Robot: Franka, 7 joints.
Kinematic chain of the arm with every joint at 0, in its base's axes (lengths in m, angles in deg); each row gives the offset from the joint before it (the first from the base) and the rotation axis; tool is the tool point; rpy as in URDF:
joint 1: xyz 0 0 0.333 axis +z
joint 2: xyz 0 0 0 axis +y
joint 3: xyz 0 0 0.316 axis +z
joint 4: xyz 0.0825 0 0 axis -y
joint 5: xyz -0.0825 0 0.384 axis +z
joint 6: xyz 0 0 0 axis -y
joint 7: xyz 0.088 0 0 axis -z
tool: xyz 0 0 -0.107 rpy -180 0 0
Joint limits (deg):
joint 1: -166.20..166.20
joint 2: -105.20..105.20
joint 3: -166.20..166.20
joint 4: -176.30..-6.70
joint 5: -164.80..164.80
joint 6: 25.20..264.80
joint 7: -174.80..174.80
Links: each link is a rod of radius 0.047 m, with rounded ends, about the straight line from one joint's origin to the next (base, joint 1, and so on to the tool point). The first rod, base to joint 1, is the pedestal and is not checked.
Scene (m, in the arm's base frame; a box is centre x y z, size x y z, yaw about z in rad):
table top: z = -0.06
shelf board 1: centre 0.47 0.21 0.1 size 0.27 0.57 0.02 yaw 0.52
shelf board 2: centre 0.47 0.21 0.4 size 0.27 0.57 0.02 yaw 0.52
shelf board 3: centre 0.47 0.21 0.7 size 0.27 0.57 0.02 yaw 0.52
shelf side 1: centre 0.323 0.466 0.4 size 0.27 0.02 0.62 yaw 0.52
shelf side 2: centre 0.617 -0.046 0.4 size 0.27 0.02 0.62 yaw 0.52
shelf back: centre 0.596 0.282 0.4 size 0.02 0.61 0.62 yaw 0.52
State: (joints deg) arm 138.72 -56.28 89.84 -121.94 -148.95 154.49 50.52
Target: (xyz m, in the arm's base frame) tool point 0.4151 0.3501 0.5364
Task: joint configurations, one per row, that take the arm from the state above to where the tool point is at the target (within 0.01 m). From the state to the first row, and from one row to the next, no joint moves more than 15 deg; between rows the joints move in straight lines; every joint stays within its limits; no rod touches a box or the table.
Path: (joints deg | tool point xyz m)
1: 126.05 -56.99 76.31 -126.88 -149.39 156.53 50.52 | -0.4284 -0.2877 0.4463
2: 113.37 -57.70 62.79 -131.83 -149.83 158.57 50.52 | -0.4570 -0.0818 0.5121
3: 100.70 -58.41 49.26 -136.77 -150.27 160.62 50.52 | -0.3936 0.1041 0.5602
4: 88.03 -59.11 35.73 -141.72 -150.71 162.66 50.52 | -0.2633 0.2346 0.5866
5: 75.36 -59.82 22.20 -146.66 -151.15 164.70 50.52 | -0.1024 0.2918 0.5902
6: 62.68 -60.53 8.68 -151.60 -151.59 166.74 50.52 | 0.0516 0.2774 0.5722
7: 50.01 -61.24 -4.85 -156.55 -152.03 168.78 50.52 | 0.1697 0.2096 0.5364
8: 49.39 -48.38 -5.37 -147.96 -151.20 161.52 50.52 | 0.2254 0.2436 0.5581
9: 48.76 -35.51 -5.88 -139.37 -150.36 154.26 50.52 | 0.2867 0.2798 0.5659
10: 48.14 -22.65 -6.40 -130.78 -149.52 147.00 50.52 | 0.3509 0.3160 0.5588
11: 47.51 -9.79 -6.92 -122.19 -148.69 139.75 50.52 | 0.4151 0.3501 0.5364

